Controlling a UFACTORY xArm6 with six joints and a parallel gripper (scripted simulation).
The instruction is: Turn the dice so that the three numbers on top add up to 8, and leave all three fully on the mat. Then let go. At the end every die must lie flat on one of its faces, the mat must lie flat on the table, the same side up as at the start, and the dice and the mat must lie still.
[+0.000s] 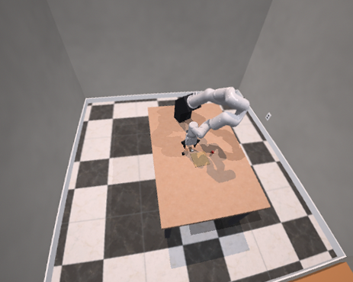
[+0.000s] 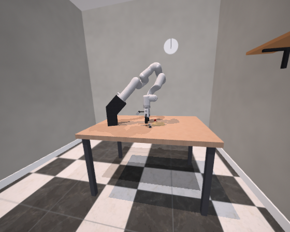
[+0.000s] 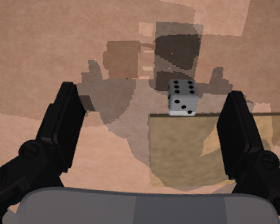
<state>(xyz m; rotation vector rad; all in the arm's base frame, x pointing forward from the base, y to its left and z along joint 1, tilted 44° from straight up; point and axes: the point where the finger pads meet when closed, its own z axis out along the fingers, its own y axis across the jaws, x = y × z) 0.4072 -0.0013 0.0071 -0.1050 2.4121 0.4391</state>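
The white die lies 4 cm below my hand, 3 cm to the left of it and 2 cm ahead of it. The rest, counted from my hand: tan mat (10 cm to the left, 10 cm ahead, 5 cm below); then red die (22 cm to the left, 4 cm below, 1 cm ahead).
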